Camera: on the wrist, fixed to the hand. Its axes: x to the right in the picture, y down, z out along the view.
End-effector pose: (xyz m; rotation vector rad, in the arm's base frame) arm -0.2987 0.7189 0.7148 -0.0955 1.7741 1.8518
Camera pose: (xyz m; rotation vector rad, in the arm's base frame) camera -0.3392 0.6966 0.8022 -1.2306 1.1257 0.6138
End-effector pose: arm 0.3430 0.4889 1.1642 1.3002 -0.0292 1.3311
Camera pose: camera 0.2576 0.4705 1.2106 0.8077 0.9656 0.0786
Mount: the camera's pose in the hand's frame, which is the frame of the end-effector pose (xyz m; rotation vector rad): -0.0110 0.0954 -0.0238 0.0721 0.1861 -1.5513
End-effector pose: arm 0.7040 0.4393 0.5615 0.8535 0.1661 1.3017
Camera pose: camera 0.6136 0.4420 0.6016 0.4030 0.8302 -0.1031
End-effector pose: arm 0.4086 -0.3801 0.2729 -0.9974 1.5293 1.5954
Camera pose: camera 0.3304 -0.4090 0.3262 -1.6551 0.4540 0.3200
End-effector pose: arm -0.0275 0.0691 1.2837 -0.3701 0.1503 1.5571
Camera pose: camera -0.1189 0.0483 1.2520 -0.4039 0.0257 -0.0129
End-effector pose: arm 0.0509 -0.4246 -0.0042 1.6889 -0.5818 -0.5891
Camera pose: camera 0.0523 -0.4172 0.0944 1.9983 1.0159 -1.4311
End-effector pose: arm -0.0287 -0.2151 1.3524 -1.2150 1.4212 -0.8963
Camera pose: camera -0.0729 -0.1857 1.2689 -2.1765 0.2911 -2.0522
